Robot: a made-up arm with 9 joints. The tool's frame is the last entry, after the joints. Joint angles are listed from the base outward.
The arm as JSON. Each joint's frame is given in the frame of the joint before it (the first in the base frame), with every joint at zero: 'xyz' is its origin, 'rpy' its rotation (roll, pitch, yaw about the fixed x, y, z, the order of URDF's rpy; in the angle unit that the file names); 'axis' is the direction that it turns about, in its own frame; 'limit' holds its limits. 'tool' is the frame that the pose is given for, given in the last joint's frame.
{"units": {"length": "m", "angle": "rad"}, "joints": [
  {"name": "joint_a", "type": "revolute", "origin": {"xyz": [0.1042, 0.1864, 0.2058], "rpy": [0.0, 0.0, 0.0]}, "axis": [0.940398, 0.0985, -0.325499], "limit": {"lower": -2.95, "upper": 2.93}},
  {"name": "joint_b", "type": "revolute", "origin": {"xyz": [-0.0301, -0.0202, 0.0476], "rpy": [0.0, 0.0, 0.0]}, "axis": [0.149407, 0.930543, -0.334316], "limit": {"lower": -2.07, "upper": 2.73}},
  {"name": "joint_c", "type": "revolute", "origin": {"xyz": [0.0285, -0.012, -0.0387], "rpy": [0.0, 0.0, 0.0]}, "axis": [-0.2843, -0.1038, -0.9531], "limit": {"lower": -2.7, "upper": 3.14}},
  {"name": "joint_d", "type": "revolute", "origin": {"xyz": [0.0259, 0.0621, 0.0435], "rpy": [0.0, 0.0, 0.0]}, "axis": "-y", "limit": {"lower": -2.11, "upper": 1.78}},
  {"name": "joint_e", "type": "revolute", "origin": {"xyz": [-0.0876, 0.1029, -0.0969], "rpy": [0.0, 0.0, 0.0]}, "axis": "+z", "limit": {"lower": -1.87, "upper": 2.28}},
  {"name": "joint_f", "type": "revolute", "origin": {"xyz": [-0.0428, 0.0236, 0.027], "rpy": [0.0, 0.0, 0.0]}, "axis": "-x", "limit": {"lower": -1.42, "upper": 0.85}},
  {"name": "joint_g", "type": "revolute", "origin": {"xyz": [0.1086, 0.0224, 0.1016], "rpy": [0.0, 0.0, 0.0]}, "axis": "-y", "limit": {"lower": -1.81, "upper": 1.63}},
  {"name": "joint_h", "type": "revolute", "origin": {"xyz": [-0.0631, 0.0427, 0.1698], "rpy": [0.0, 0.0, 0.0]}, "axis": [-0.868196, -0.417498, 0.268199], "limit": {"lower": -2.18, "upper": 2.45}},
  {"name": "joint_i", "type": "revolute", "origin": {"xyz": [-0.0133, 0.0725, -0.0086], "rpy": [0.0, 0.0, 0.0]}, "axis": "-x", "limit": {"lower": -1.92, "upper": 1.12}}
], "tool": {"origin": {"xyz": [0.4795, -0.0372, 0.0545], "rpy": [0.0, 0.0, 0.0]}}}
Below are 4 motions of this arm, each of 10 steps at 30 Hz.
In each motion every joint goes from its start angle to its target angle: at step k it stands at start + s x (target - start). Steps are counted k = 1, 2, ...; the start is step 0. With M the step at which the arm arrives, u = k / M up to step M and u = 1 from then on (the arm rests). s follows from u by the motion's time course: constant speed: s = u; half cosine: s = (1 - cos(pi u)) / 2; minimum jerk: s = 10 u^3 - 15 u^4 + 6 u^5.
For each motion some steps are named. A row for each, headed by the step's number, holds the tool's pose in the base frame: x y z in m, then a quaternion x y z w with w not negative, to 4 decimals.
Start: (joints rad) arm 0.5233 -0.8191 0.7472 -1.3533 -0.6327 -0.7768 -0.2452 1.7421 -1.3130
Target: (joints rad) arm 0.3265 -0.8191 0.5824 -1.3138 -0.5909 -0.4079 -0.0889 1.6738 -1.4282
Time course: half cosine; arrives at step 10
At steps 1, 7, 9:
1: 0.4590 -0.1885 0.2970 0.4909 0.0091 -0.3030 0.8167
7: 0.5733 -0.0355 0.3874 0.3541 0.0497 -0.1967 0.9129
9: 0.5936 0.0102 0.4013 0.3176 0.0580 -0.1708 0.9309

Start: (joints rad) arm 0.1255 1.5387 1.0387 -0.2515 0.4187 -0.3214 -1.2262 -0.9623 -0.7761
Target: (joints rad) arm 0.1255 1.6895 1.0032 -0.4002 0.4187 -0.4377 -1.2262 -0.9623 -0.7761
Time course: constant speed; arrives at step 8
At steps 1, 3, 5, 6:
1: -0.1461 0.4349 -0.0646 -0.1241 -0.3859 0.8452 0.3482
3: -0.1433 0.4525 -0.0527 -0.1202 -0.3780 0.8342 0.3831
5: -0.1392 0.4692 -0.0412 -0.1161 -0.3682 0.8226 0.4175
6: -0.1367 0.4771 -0.0355 -0.1140 -0.3625 0.8166 0.4344

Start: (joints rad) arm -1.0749 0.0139 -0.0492 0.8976 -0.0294 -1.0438 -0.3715 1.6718 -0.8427
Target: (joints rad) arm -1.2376 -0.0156 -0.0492 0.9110 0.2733 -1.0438 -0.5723 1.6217 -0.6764
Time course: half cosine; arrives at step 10
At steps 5, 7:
5: -0.1505 0.7008 0.2606 -0.2396 -0.2497 0.7823 0.5179
7: -0.1748 0.7043 0.1819 -0.2745 -0.1926 0.8139 0.4745

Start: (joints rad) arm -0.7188 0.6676 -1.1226 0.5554 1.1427 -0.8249 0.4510 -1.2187 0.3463
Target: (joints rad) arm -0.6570 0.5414 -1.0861 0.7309 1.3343 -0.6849 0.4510 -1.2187 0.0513
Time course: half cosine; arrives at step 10
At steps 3, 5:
3: -0.0052 0.6564 0.4641 0.4721 0.6251 0.5375 0.3121
5: -0.0551 0.6406 0.4826 0.4491 0.6262 0.5639 0.2970

